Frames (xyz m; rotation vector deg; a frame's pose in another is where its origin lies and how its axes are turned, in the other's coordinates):
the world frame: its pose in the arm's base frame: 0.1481 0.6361 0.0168 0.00 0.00 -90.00
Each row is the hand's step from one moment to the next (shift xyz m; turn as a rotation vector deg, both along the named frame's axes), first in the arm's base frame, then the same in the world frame.
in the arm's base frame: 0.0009 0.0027 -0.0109 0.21 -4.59 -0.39
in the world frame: -0.0027 0.0009 -0.0109 4.59 0.21 -0.39
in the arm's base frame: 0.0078 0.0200 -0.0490 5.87 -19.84 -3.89
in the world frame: -0.0200 0.0078 -0.0490 19.84 5.87 -3.89
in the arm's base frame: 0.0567 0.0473 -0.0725 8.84 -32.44 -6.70
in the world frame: -0.0473 0.0567 -0.0725 32.44 8.84 -6.70
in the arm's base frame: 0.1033 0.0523 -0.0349 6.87 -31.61 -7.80
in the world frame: -0.0523 0.1033 -0.0349 31.61 6.87 -7.80
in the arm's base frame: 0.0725 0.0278 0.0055 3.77 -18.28 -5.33
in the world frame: -0.0278 0.0725 0.0055 18.28 3.77 -5.33
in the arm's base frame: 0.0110 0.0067 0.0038 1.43 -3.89 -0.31
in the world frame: -0.0067 0.0110 0.0038 3.89 1.43 -0.31
